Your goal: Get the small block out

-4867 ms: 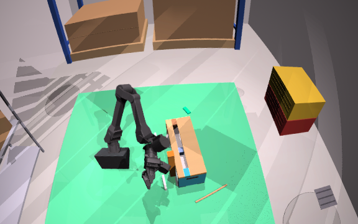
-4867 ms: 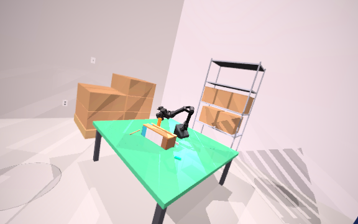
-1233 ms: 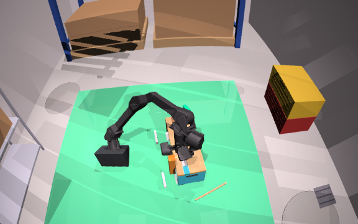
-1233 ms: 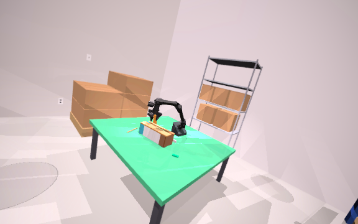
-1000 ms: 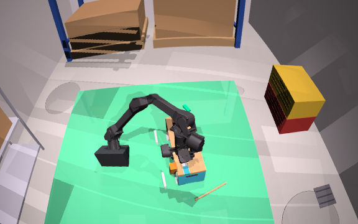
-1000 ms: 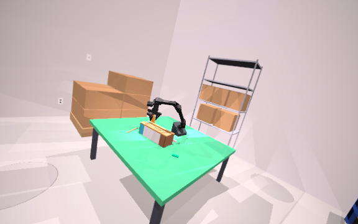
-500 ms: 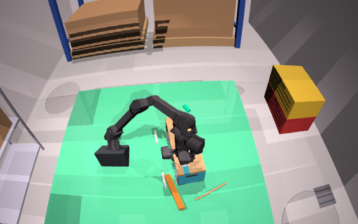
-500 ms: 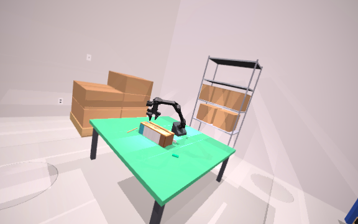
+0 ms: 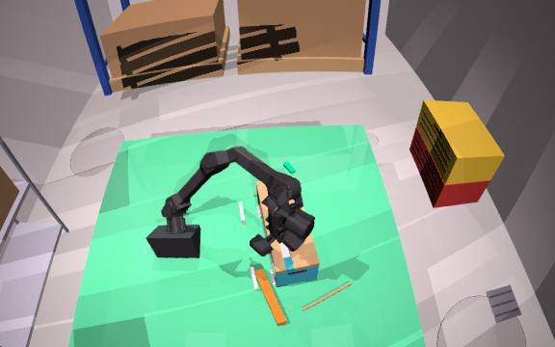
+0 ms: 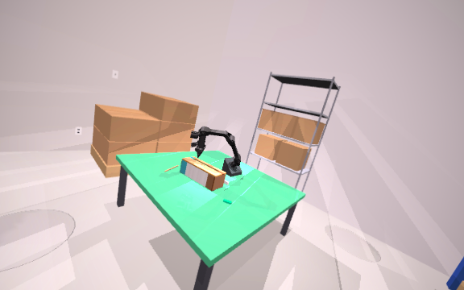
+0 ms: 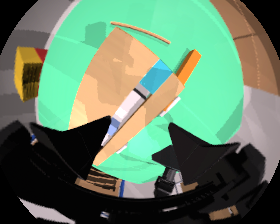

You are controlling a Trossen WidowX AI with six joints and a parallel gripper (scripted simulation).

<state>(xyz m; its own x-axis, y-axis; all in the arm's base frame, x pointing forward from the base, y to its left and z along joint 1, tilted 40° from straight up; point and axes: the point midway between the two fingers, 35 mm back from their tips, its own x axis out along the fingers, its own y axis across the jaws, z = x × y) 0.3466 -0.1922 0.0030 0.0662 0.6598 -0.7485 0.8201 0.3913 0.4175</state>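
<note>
Right now my gripper tip is 110 mm to the right of the wooden box and 100 mm above it. From my gripper tip the other things lie so: small block 20 mm ahead, 100 mm to the left, 70 mm below; then thin wooden rod 140 mm ahead, 160 mm to the right, 150 mm below; then orange bar 50 mm behind, 130 mm to the right, 140 mm below.
</note>
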